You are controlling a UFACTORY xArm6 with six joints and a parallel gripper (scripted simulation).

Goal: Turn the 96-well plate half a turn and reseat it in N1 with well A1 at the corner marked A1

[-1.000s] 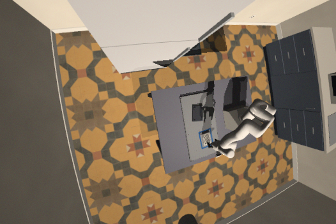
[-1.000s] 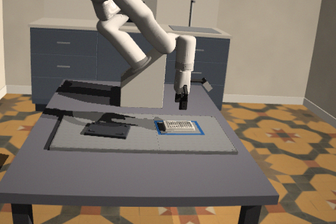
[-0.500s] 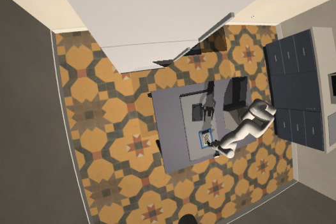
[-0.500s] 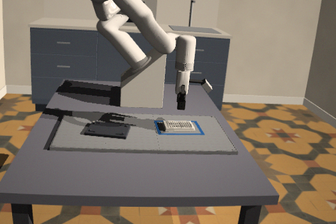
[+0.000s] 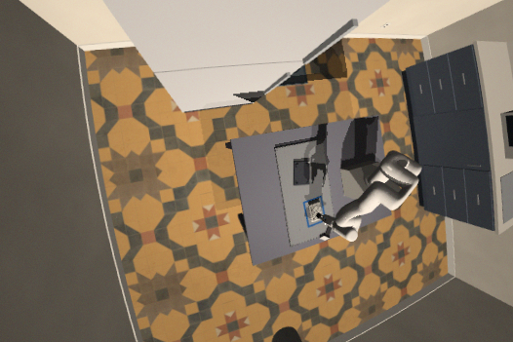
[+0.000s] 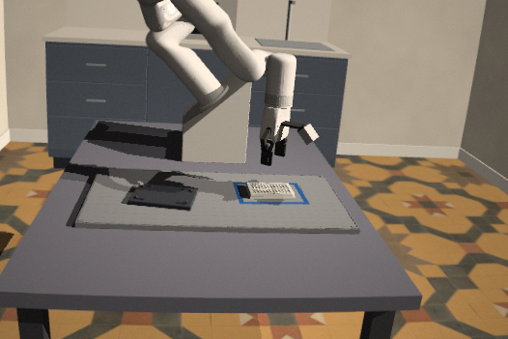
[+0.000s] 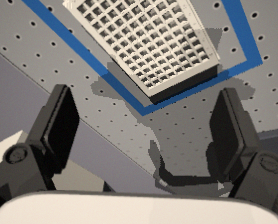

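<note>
Now: the white 96-well plate 100 mm below my hand. Also, from my hand: dark plate nest N1: 60 mm ahead, 300 mm to the right, 100 mm below; then white tag: 360 mm to the right, 100 mm below.
</note>
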